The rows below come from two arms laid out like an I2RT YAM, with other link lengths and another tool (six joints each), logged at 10 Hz.
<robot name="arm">
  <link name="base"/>
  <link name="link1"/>
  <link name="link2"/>
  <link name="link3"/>
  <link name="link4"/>
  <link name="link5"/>
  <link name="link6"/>
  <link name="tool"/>
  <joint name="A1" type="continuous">
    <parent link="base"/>
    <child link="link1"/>
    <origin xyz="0 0 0.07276" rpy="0 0 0"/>
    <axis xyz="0 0 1"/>
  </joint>
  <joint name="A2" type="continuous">
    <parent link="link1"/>
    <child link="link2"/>
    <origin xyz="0.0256 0.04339 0.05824" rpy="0 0 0"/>
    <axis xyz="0 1 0"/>
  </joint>
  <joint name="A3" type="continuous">
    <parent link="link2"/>
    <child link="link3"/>
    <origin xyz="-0.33 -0.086 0" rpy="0 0 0"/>
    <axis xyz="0 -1 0"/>
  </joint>
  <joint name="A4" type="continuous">
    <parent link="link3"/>
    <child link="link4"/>
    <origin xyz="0.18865 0.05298 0.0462" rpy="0 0 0"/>
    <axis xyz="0 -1 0"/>
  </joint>
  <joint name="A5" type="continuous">
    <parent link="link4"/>
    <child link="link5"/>
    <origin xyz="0.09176 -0.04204 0.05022" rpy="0 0 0"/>
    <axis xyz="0 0 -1"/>
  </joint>
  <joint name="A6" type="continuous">
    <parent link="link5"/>
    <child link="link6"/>
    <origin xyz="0.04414 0 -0.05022" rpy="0 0 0"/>
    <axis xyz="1 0 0"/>
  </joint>
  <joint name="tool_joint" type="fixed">
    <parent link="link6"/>
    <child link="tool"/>
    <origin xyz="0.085 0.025 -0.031" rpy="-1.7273 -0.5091 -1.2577"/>
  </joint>
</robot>
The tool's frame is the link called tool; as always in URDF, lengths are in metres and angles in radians. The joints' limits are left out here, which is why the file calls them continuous.
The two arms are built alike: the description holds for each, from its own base.
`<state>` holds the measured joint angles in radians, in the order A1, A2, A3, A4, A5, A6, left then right.
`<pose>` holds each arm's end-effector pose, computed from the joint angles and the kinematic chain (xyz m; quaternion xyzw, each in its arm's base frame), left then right.
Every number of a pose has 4 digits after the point. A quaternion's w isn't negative.
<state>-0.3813 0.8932 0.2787 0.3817 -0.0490 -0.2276 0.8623 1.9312 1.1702 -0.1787 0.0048 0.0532</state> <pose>0.1875 -0.0838 0.2315 -0.7327 0.4037 -0.5068 0.2082 0.2756 0.3129 0.1472 -0.9593 0.0746 -0.0455 0.2687</pose>
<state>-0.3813 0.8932 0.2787 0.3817 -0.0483 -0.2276 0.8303 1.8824 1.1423 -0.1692 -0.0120 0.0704</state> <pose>0.1875 -0.0839 0.2315 -0.7326 0.4040 -0.5069 0.2079 0.2786 0.3004 0.1600 -0.9524 0.0922 -0.0500 0.2863</pose>
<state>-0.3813 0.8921 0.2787 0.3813 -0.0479 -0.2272 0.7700 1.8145 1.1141 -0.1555 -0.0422 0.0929</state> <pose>0.1873 -0.0839 0.2316 -0.7323 0.4041 -0.5072 0.2080 0.2873 0.2807 0.1804 -0.9394 0.1201 -0.0600 0.3156</pose>
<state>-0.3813 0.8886 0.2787 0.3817 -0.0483 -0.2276 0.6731 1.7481 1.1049 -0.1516 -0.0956 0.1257</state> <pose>0.1870 -0.0837 0.2323 -0.7317 0.4031 -0.5088 0.2082 0.3032 0.2535 0.2050 -0.9191 0.1616 -0.0698 0.3526</pose>
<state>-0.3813 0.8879 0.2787 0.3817 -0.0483 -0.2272 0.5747 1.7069 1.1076 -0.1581 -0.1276 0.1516</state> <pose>0.1870 -0.0837 0.2324 -0.7314 0.4031 -0.5090 0.2083 0.3204 0.2241 0.2217 -0.9006 0.2055 -0.0838 0.3736</pose>
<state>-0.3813 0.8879 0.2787 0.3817 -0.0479 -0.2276 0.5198 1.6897 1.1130 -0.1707 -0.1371 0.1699</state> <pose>0.1869 -0.0837 0.2324 -0.7315 0.4031 -0.5091 0.2081 0.3293 0.2064 0.2287 -0.8903 0.2342 -0.0912 0.3799</pose>
